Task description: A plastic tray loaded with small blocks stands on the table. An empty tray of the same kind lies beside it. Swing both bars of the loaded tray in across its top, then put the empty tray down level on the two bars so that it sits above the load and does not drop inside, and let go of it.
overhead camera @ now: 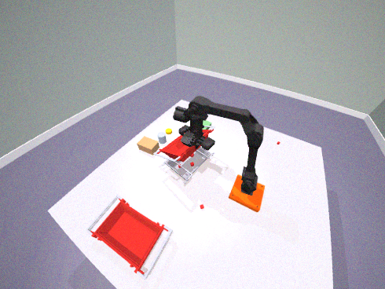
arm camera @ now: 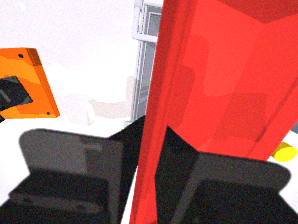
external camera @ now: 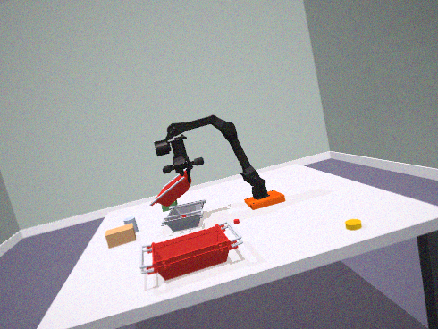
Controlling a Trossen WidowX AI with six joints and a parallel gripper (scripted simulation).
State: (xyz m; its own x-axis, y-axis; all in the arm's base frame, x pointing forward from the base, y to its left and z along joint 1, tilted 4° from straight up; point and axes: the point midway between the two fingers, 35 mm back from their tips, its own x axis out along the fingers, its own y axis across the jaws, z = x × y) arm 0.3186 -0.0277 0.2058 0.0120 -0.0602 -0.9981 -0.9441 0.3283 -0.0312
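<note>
The red tray lies 7 cm ahead of my gripper tip and 2 cm to the right of it. Round my gripper tip: grey cylinder: 30 cm ahead, 15 cm below, 13 cm to the right; then small red cube: 21 cm to the left, 17 cm below, 12 cm behind; then tan box: 35 cm ahead, 15 cm below, 3 cm to the right.
</note>
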